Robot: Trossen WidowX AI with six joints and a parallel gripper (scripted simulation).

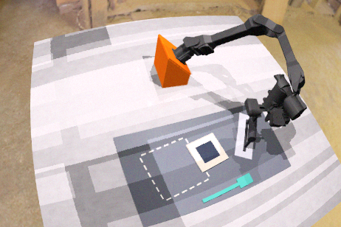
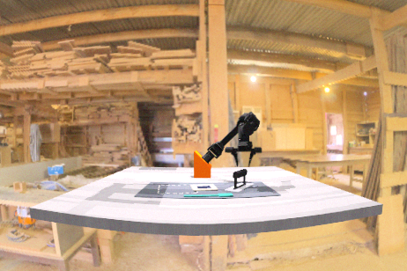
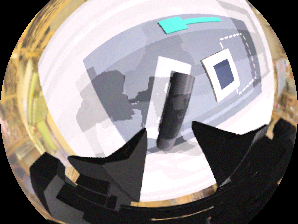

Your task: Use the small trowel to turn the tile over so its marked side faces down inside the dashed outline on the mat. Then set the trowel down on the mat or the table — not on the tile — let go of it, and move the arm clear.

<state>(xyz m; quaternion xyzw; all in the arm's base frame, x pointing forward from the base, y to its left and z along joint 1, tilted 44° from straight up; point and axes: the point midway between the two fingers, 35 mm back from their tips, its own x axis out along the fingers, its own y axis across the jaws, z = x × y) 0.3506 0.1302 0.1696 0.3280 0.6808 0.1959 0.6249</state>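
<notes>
The small trowel is 7 cm below my gripper tip and 2 cm behind it. Also, from my gripper tip: teal trowel (18 cm ahead, 15 cm to the right, 10 cm below); then tile (20 cm to the right, 10 cm below, 3 cm ahead); then grey mat (18 cm to the right, 13 cm below, 5 cm ahead).
</notes>
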